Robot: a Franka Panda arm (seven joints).
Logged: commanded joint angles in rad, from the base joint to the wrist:
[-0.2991, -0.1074, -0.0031, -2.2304, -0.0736, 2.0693, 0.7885]
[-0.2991, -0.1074, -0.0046, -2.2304, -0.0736, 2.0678, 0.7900]
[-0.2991, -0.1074, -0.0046, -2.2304, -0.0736, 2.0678, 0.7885]
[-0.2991, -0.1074, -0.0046, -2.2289, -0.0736, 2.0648, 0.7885]
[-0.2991, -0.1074, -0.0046, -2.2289, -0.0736, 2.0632, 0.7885]
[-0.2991, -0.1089, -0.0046, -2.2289, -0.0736, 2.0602, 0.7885]
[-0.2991, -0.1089, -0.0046, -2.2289, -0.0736, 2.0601, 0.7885]
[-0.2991, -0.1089, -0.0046, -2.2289, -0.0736, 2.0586, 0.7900]
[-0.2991, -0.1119, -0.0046, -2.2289, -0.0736, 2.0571, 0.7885]
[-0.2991, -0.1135, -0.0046, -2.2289, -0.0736, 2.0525, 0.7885]
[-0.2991, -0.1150, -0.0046, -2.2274, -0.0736, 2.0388, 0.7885]
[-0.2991, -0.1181, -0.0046, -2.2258, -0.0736, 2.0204, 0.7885]
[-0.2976, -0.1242, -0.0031, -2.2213, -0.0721, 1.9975, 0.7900]
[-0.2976, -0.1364, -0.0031, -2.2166, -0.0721, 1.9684, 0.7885]
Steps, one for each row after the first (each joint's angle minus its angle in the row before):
[0.0000, 0.0000, -0.0015, 0.0000, 0.0000, -0.0015, 0.0015]
[0.0000, 0.0000, 0.0000, 0.0000, 0.0000, 0.0000, -0.0015]
[0.0000, 0.0000, 0.0000, 0.0015, 0.0000, -0.0030, 0.0000]
[0.0000, 0.0000, 0.0000, 0.0000, 0.0000, -0.0016, 0.0000]
[0.0000, -0.0015, 0.0000, 0.0000, 0.0000, -0.0030, 0.0000]
[0.0000, 0.0000, 0.0000, 0.0000, 0.0000, -0.0001, 0.0000]
[0.0000, 0.0000, 0.0000, 0.0000, 0.0000, -0.0015, 0.0015]
[0.0000, -0.0030, 0.0000, 0.0000, 0.0000, -0.0015, -0.0015]
[0.0000, -0.0016, 0.0000, 0.0000, 0.0000, -0.0046, 0.0000]
[0.0000, -0.0015, 0.0000, 0.0015, 0.0000, -0.0137, 0.0000]
[0.0000, -0.0031, 0.0000, 0.0016, 0.0000, -0.0184, 0.0000]
[0.0015, -0.0061, 0.0015, 0.0045, 0.0015, -0.0229, 0.0015]
[0.0000, -0.0122, 0.0000, 0.0047, 0.0000, -0.0291, -0.0015]

